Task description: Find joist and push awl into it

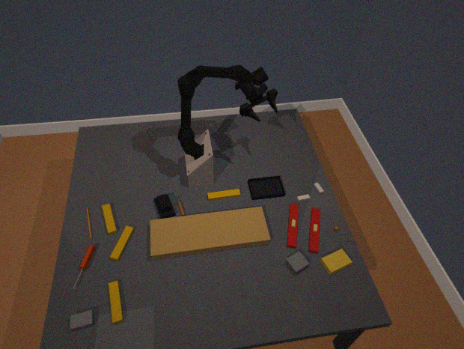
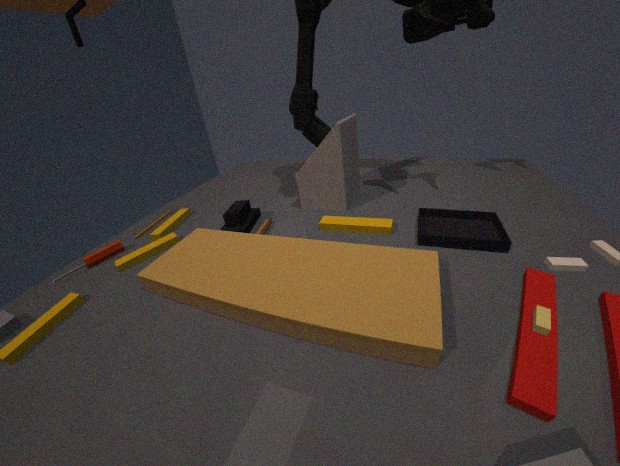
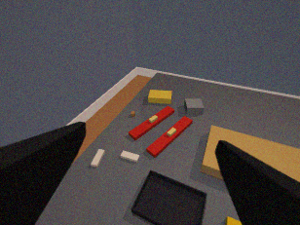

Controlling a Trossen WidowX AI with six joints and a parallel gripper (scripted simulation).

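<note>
My gripper tip is 470 mm to the left of the square indicator light, 330 mm above it and 240 mm short of it. From my gripper tip the other things lie so: stud finder (480 mm to the right, 340 mm below, 230 mm ahead); black tray (370 mm below, 110 mm ahead, 20 mm to the left); awl (410 mm to the right, 380 mm below, 200 mm ahead).
</note>
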